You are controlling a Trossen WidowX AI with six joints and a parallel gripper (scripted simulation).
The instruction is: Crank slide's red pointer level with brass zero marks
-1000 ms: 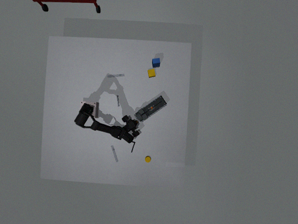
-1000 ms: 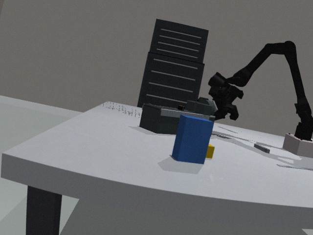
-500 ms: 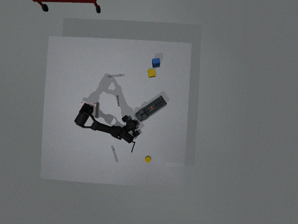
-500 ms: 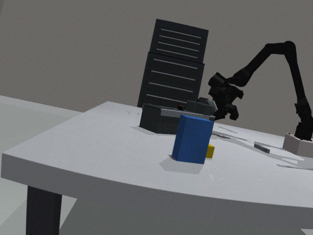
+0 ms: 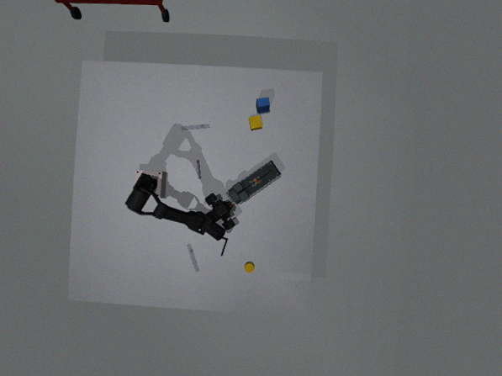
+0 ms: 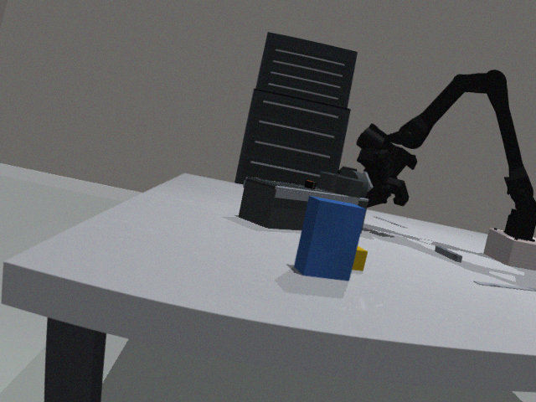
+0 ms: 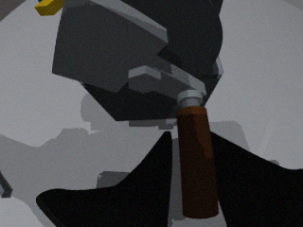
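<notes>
Right now my gripper tip is 30 mm below the brown crank handle, 10 mm to the left of it and 10 mm past it. Round my gripper tip: red pointer 140 mm to the left, 100 mm ahead, 40 mm above; then black hex key 210 mm to the right, 40 mm below; then yellow block 440 mm to the left, 40 mm ahead, 30 mm below.
</notes>
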